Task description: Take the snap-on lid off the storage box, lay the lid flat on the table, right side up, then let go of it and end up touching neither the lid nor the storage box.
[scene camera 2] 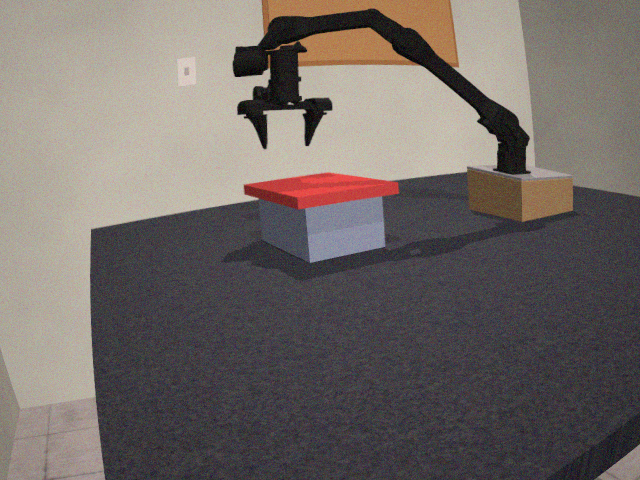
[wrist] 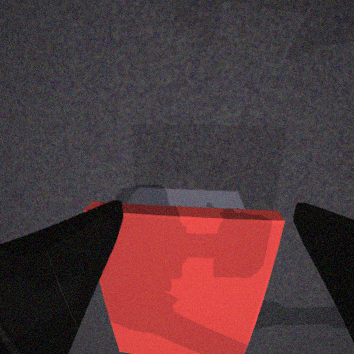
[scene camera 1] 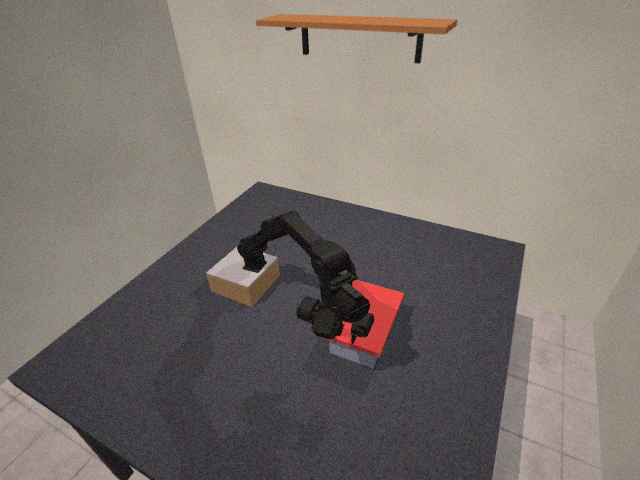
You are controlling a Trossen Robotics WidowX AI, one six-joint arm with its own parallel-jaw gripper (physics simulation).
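The red lid sits flat on top of the blue-grey storage box, overhanging its sides. The box stands upright on the dark table. My gripper is open, points down and is empty. It hangs above the lid with a clear gap in the scene camera 2 view. In the wrist view the fingertips lie near the lid's far edge, one over its left part and one beyond its right side. The arm hides part of the lid in scene camera 1.
The arm's base stands on a wooden block with a pale top, away from the storage box. An orange-brown shelf is on the wall beyond the table. A white switch plate is also on the wall.
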